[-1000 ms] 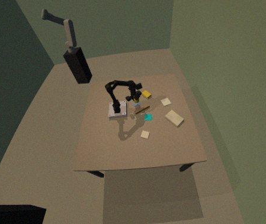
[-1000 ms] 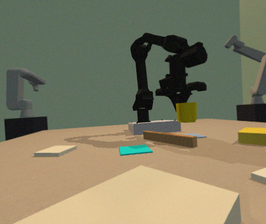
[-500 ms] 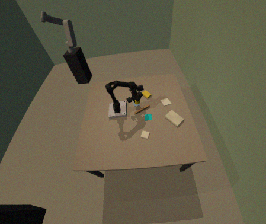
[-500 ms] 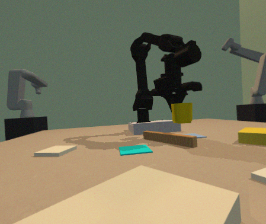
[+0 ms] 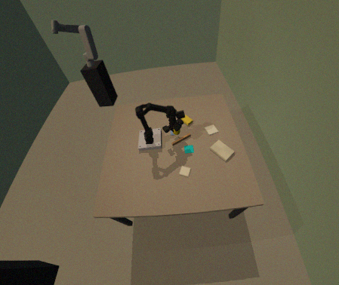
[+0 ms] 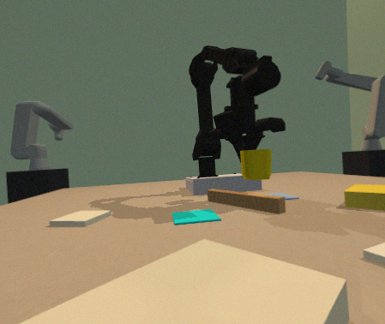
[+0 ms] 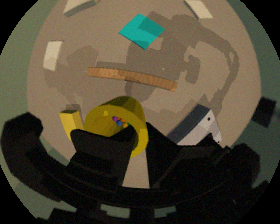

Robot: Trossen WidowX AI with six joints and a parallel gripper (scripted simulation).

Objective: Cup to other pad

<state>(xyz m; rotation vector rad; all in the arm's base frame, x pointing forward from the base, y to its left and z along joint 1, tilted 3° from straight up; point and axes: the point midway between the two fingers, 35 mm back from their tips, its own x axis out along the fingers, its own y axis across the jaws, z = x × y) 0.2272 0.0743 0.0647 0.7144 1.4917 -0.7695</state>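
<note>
Now: the teal pad 140 mm ahead of my gripper tip, 140 mm to the right of it and 90 mm below it. From my gripper tip the other things lie so: pale blue pad 70 mm to the left, 90 mm below; then yellow cup 20 mm ahead, 20 mm to the left; then wooden bar 70 mm ahead, 30 mm to the right, 80 mm below.
</note>
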